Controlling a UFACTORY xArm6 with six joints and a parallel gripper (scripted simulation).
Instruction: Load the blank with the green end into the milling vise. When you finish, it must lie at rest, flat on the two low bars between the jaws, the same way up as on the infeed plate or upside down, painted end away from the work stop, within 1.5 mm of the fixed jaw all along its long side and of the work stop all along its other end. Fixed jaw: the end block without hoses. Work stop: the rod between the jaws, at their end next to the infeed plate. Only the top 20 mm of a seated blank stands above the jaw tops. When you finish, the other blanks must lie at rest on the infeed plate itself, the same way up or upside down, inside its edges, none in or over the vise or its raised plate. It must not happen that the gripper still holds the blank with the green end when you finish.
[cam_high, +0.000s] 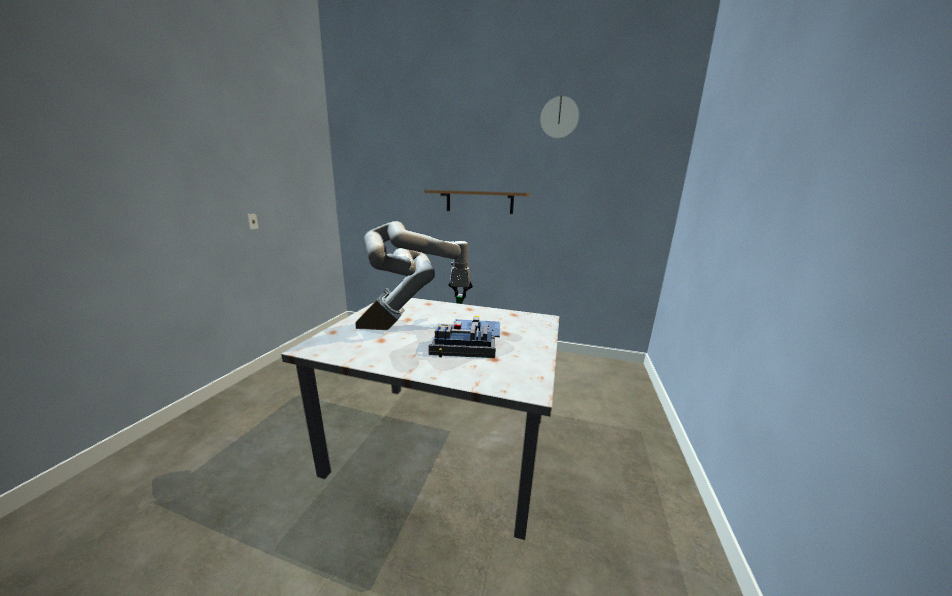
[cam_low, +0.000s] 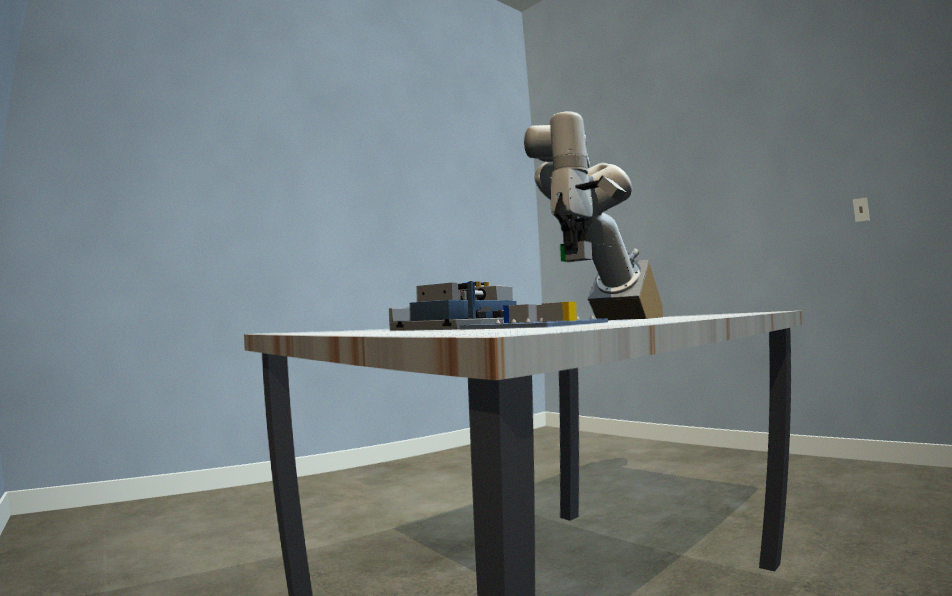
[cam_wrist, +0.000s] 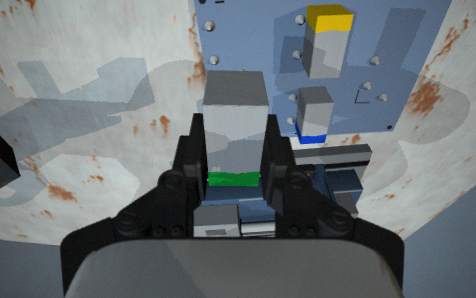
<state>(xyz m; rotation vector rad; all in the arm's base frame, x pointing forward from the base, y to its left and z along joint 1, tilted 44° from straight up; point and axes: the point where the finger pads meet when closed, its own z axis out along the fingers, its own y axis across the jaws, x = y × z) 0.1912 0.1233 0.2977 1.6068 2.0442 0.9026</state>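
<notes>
Now: the green-ended blank 2 cm below my hand. Round my hand: red-ended blank 15 cm below, 8 cm to the right, 4 cm ahead; then blue-ended blank 15 cm below, 12 cm ahead, 4 cm to the right; then yellow-ended blank 15 cm below, 8 cm ahead, 4 cm to the left.
</notes>
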